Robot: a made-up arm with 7 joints.
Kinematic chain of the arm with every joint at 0, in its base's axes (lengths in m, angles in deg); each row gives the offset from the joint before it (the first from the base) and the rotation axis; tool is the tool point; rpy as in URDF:
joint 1: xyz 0 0 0.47 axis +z
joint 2: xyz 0 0 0 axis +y
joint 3: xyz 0 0 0.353 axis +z
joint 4: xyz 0.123 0 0 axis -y
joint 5: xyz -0.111 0 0.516 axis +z
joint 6: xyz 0 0 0 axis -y
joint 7: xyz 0.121 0 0 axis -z
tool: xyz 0 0 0 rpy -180 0 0
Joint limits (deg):
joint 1: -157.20..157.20
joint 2: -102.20..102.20
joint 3: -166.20..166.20
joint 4: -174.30..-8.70
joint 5: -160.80..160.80
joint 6: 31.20..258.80
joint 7: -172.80..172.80
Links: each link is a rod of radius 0.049 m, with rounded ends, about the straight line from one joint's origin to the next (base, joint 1, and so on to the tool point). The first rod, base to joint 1, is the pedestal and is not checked.
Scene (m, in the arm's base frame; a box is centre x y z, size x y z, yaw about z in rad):
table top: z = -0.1
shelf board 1: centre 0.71 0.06 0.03 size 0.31 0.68 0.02 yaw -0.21
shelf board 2: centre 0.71 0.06 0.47 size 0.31 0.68 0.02 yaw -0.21
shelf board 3: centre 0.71 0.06 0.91 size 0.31 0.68 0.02 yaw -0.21
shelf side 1: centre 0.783 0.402 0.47 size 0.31 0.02 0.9 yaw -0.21
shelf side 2: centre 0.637 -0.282 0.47 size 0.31 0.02 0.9 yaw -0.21
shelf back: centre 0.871 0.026 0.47 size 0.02 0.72 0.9 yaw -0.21
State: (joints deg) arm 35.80 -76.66 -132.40 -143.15 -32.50 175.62 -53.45
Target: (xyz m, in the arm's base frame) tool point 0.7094 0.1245 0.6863
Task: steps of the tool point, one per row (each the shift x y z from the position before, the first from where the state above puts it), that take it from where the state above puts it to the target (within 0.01 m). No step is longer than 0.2 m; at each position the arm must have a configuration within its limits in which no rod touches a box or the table.
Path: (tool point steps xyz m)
1: 0.1193 0.0696 0.1202
2: 0.0805 0.1322 0.0866
3: 0.0166 0.1602 0.0456
4: 0.0599 0.1130 0.0847
5: 0.0083 0.1106 0.1039
6: -0.0365 0.0834 0.1139
7: 0.1076 -0.0091 -0.0076
8: 0.0974 -0.0208 -0.0039
9: 0.0834 -0.0316 0.0115

